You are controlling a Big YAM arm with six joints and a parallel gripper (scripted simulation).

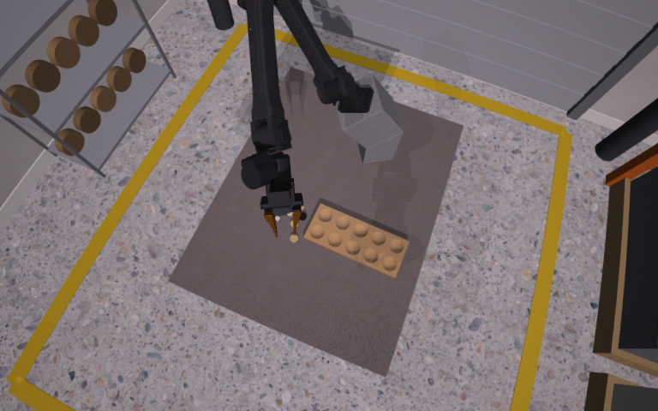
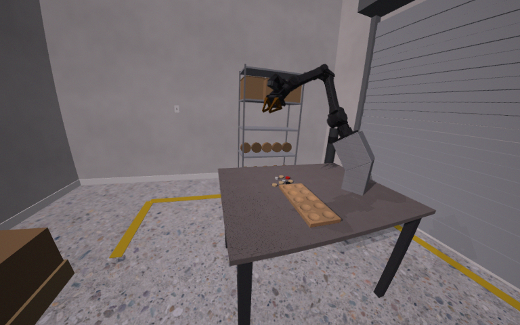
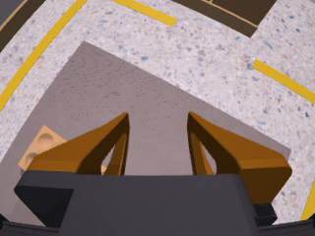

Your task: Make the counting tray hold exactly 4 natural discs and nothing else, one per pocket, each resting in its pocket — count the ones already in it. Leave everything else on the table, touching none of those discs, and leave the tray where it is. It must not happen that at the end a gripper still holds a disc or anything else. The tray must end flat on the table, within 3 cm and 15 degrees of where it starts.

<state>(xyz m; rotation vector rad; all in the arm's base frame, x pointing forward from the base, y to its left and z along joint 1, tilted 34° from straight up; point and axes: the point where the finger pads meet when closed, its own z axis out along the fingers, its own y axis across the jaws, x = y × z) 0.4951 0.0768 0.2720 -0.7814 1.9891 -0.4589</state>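
Right now my hand is 450 mm above the red piece, 250 mm past it and 120 mm to the left of it. Also, from my hand: white cube 440 mm below, 170 mm behind, 130 mm to the right; then white disc 450 mm below, 200 mm behind, 90 mm to the right; then black piece 450 mm below, 200 mm behind, 40 mm to the right.
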